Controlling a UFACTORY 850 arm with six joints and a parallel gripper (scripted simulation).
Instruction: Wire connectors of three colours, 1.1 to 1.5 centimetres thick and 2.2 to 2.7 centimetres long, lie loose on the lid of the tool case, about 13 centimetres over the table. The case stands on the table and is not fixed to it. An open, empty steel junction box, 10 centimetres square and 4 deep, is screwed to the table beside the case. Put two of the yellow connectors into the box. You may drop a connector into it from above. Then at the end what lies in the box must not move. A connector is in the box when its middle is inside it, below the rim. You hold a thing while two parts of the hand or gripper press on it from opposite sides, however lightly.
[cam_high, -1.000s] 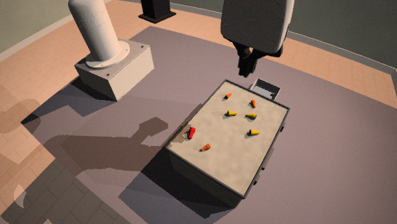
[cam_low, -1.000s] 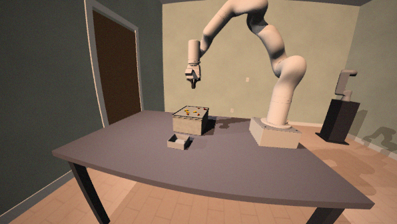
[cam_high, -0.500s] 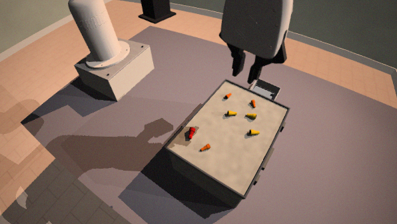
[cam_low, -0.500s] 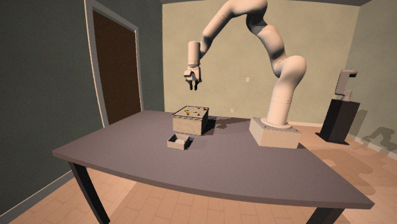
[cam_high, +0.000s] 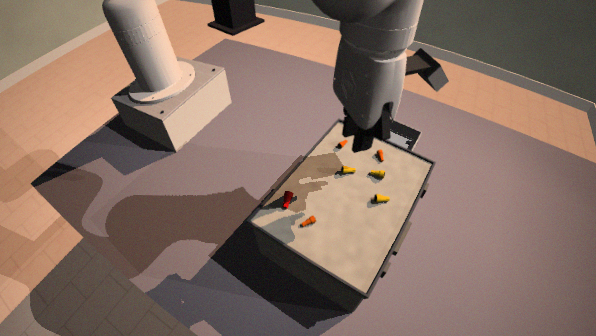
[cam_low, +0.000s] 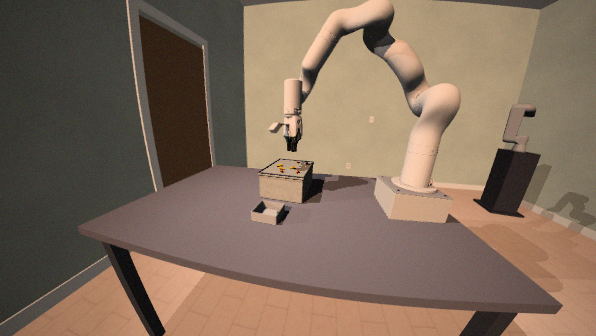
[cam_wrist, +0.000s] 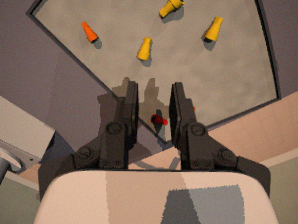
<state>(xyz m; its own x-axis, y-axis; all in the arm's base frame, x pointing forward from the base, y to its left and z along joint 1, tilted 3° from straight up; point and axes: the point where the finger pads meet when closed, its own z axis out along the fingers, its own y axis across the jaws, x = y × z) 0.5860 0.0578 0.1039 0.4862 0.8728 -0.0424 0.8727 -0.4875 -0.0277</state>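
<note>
The tool case lies 2 cm ahead of my hand, 2 cm to the right of it and 14 cm below it. Round my hand: red connector: 5 cm behind, 11 cm to the right, 10 cm below.
</note>
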